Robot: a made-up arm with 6 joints.
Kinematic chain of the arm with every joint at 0, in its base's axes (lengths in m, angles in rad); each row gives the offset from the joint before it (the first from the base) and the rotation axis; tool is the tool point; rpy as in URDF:
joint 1: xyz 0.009 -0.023 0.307 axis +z
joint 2: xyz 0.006 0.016 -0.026 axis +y
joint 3: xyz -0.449 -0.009 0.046 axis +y
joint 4: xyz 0.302 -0.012 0.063 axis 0.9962 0 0.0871
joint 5: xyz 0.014 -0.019 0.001 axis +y
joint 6: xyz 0.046 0.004 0.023 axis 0.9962 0 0.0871
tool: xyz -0.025 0 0.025 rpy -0.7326 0.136 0.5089
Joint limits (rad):
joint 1: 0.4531..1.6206
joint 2: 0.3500..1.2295
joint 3: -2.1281..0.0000
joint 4: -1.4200..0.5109
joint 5: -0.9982..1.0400
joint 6: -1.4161..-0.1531
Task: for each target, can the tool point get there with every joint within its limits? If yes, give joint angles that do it. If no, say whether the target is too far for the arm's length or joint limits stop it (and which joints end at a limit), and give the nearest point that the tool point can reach.
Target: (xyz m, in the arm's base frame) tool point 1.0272 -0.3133 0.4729
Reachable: no: too far | nearest point 0.2490 0.0610 0.6215 | short by 0.876 m
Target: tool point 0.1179 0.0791 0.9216
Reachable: yes | joints 0.7595 1.1203 -1.5466 0.0642 0.8535 -0.8027
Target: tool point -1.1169 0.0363 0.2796
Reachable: no: too far | nearest point -0.5032 -0.2406 0.7440 | short by 0.818 m
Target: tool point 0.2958 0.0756 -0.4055
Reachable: no: joint limits stop it (at a limit: joint 2, joint 3, joint 4, joint 5, joint 6) | nearest point 0.0889 0.0045 0.3941 | short by 0.829 m
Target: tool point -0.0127 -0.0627 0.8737
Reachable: yes | joints 0.8985 0.8184 -1.2763 0.0432 -0.7232 -0.5584
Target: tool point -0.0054 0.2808 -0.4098
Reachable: no: joint limits stop it (at a limit: joint 1, joint 2, joint 3, joint 4, joint 5, joint 6) | nearest point 0.0199 0.0608 0.3941 | short by 0.834 m
